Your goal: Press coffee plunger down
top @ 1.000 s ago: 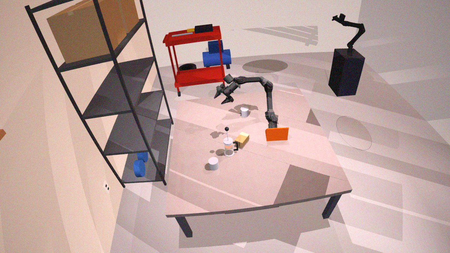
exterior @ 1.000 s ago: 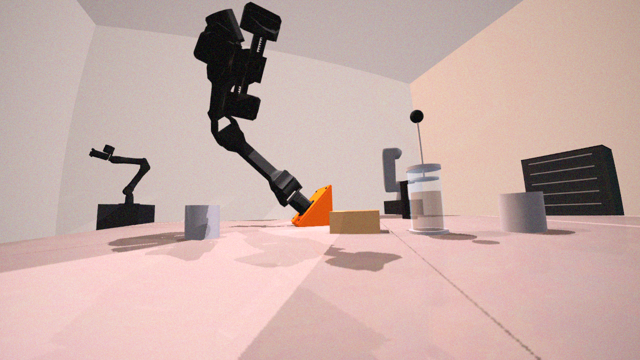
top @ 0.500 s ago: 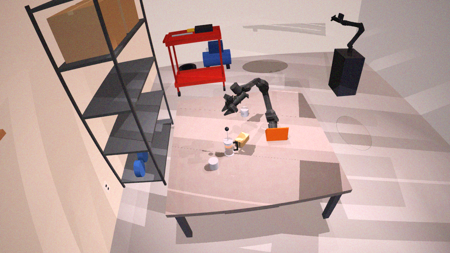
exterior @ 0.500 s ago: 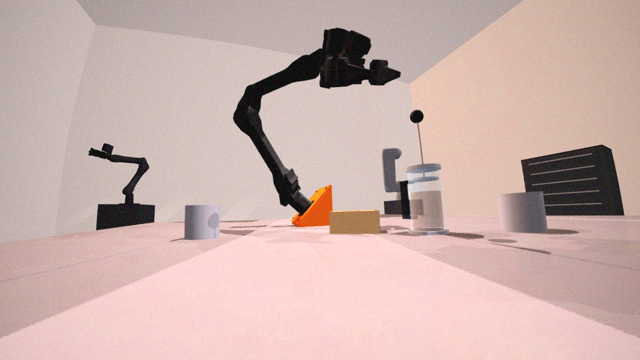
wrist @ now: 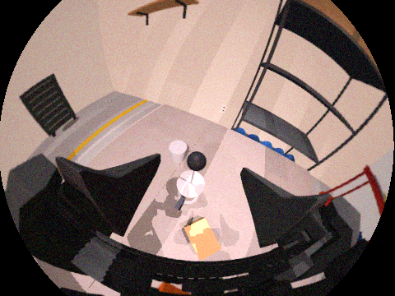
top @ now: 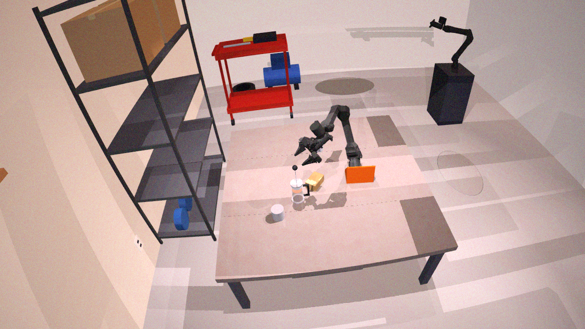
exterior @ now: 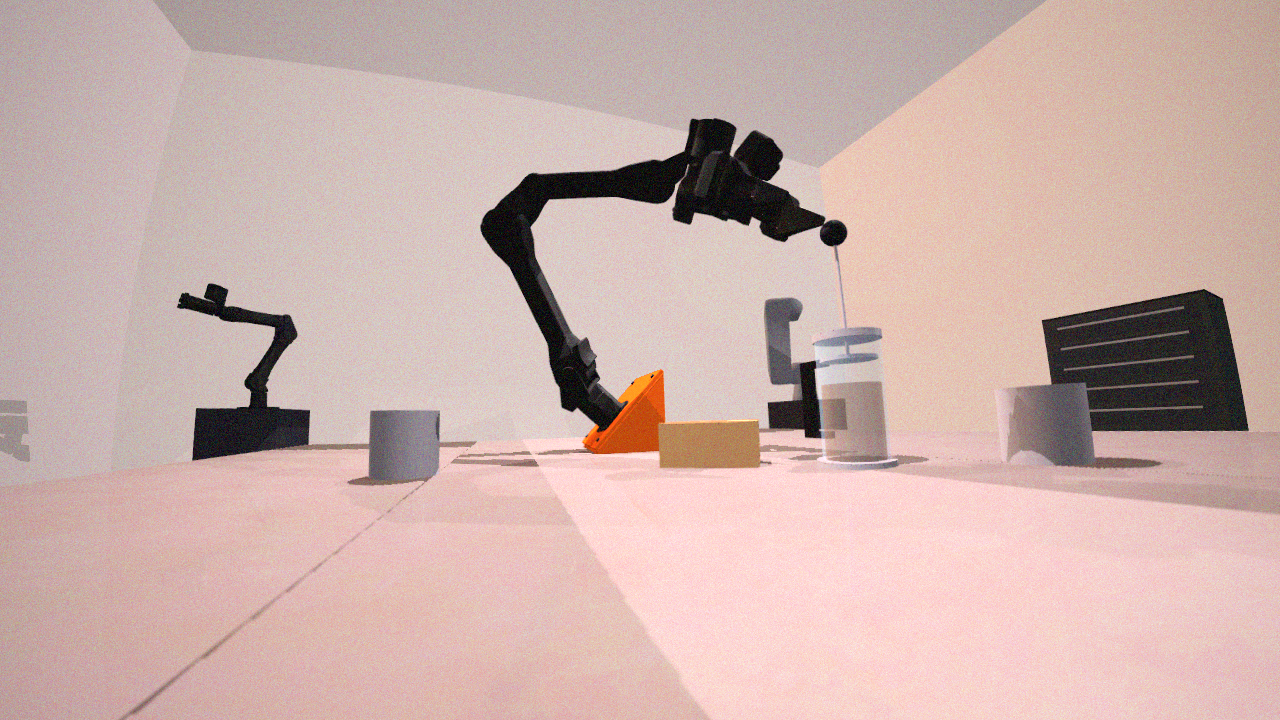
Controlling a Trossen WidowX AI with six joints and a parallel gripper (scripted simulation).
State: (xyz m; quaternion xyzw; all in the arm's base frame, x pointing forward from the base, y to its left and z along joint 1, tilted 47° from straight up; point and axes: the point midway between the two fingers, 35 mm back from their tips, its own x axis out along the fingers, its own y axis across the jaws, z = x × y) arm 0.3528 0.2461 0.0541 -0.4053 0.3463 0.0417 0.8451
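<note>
Now: gripper tip 170 mm above the glass coffee press, 10 mm to the right of it and 10 mm short of it. From my gripper tip the other things lie so: tan box 270 mm below, 90 mm to the right, 90 mm behind.
</note>
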